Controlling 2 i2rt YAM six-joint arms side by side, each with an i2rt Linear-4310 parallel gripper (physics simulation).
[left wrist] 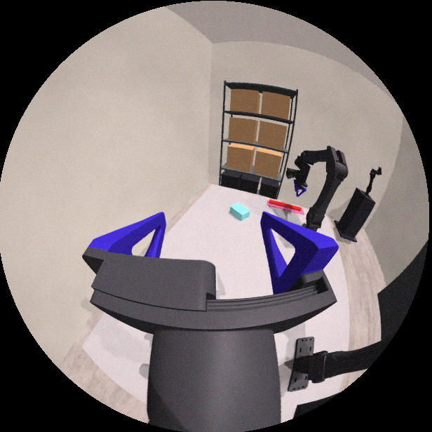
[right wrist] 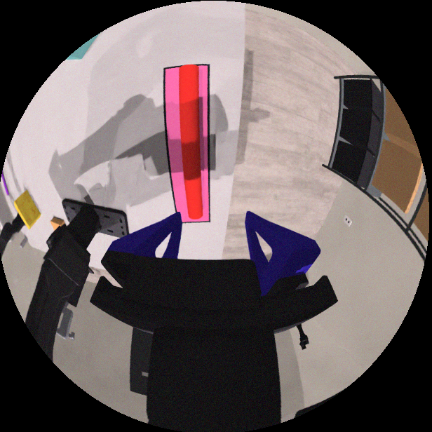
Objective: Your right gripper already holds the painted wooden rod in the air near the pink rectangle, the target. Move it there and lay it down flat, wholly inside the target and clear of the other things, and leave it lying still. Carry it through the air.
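The red painted rod lies flat on the pink rectangle, lengthwise along it. In the right wrist view pink shows on both sides of the rod; its far end is very close to the rectangle's black outline, and its near end lies just inside. My right gripper is open and empty, raised above the table and apart from the rod. My left gripper is open and empty, far from the rod.
A turquoise block lies on the table, apart from the pink rectangle. A yellow piece and a small orange block show at the left of the right wrist view. A shelf rack stands beyond the table.
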